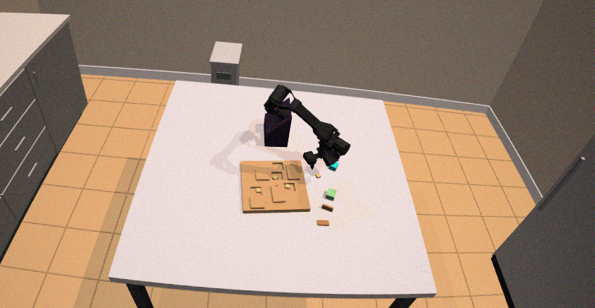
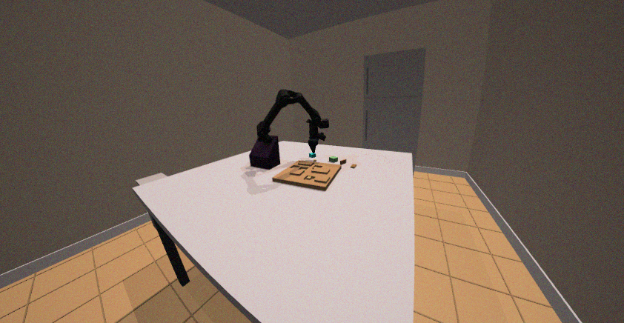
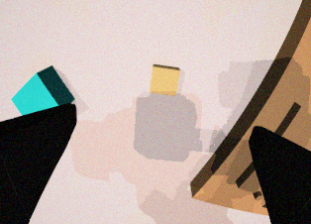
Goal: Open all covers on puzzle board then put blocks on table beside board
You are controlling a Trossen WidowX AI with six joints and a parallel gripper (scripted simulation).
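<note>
My gripper tip is 6 cm past the cyan block, 9 cm to the right of it and 6 cm above it. From my gripper tip the other things lie so: dark brown block 20 cm ahead, 2 cm to the left, 6 cm below; then green block 12 cm ahead, 5 cm to the left, 6 cm below.
</note>
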